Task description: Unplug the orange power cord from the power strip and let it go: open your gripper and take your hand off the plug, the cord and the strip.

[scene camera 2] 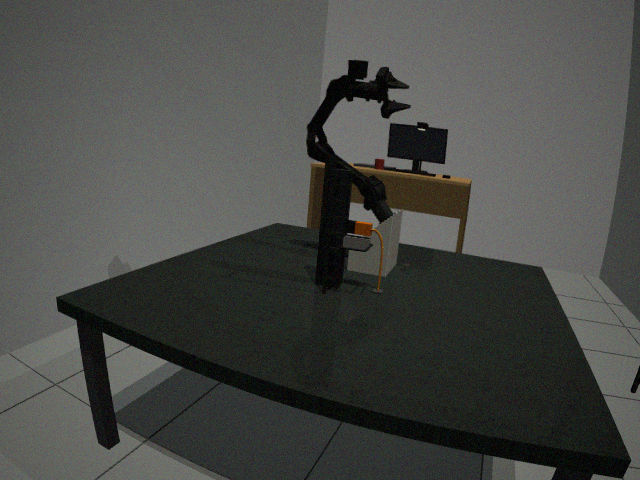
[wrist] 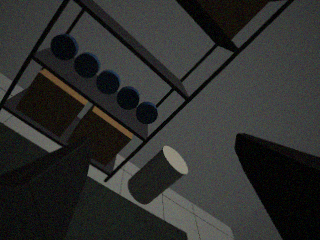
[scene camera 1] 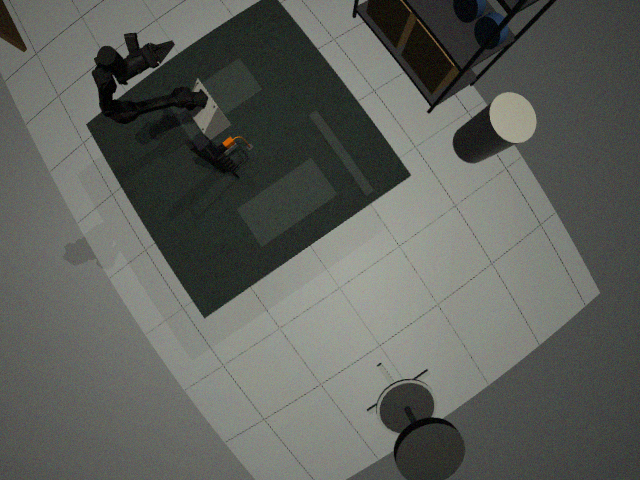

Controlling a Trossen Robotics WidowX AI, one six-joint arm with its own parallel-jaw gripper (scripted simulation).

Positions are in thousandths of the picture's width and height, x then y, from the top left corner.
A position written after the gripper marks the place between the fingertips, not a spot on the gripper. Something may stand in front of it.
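Open and holding nothing, the gripper (scene camera 2: 640,203) appears in the wrist view as well, where one finds the gripper (wrist: 514,598), and scene camera 1 also shows the gripper (scene camera 1: 271,89).
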